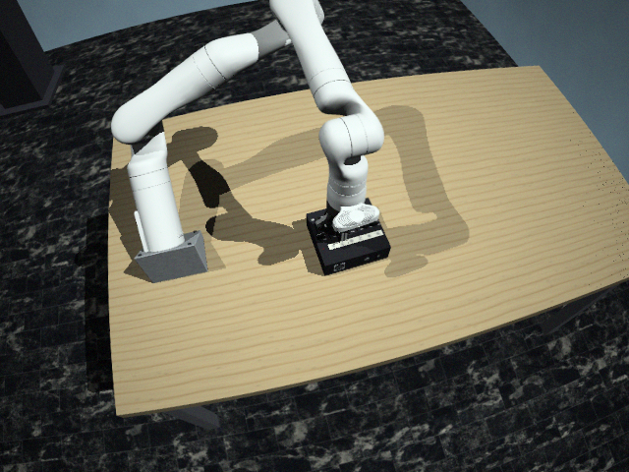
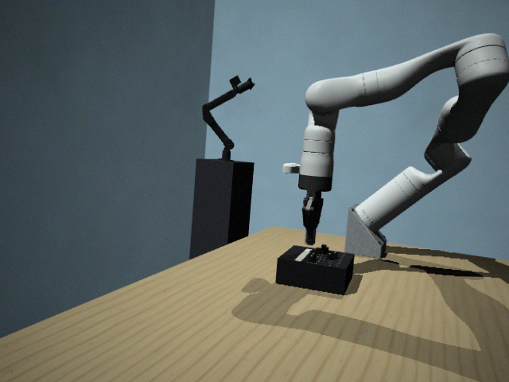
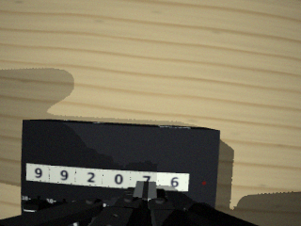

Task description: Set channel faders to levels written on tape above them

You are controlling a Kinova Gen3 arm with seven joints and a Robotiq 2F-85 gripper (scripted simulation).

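Now: hand 5 cm past the master cap, 2 cm to the right of it and 3 cm above it.
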